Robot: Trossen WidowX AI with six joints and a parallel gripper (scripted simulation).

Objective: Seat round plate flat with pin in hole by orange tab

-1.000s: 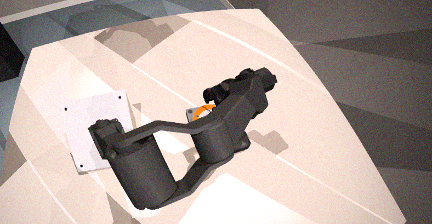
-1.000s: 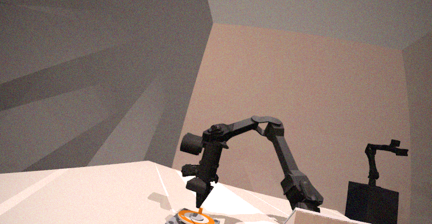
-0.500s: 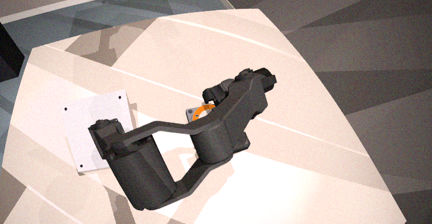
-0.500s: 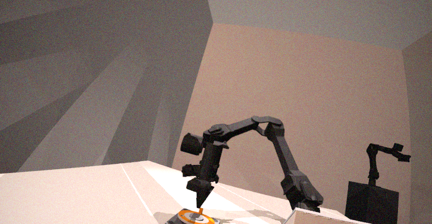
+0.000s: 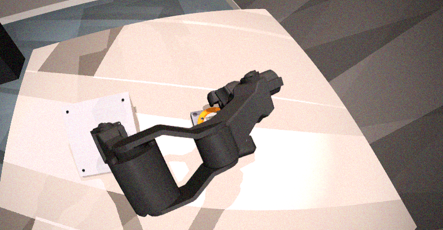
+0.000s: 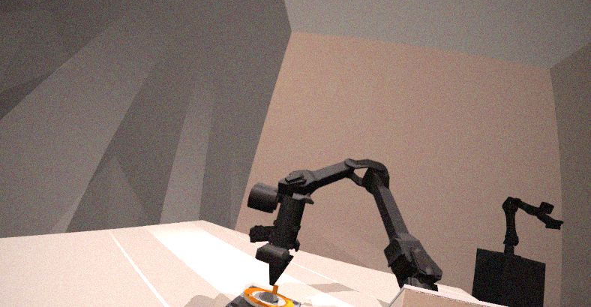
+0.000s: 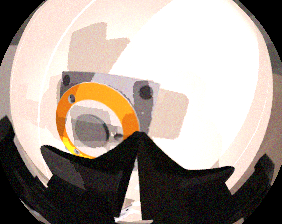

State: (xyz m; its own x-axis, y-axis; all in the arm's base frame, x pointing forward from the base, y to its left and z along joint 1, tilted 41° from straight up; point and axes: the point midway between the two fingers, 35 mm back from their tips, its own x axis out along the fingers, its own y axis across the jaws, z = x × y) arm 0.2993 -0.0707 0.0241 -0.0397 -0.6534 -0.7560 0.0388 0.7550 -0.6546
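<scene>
The round plate is 30 mm to the left of my gripper tip, 10 mm below it and 10 mm behind it. Round my gripper tip: base (50 mm to the left, 20 mm below, 10 mm behind).
</scene>
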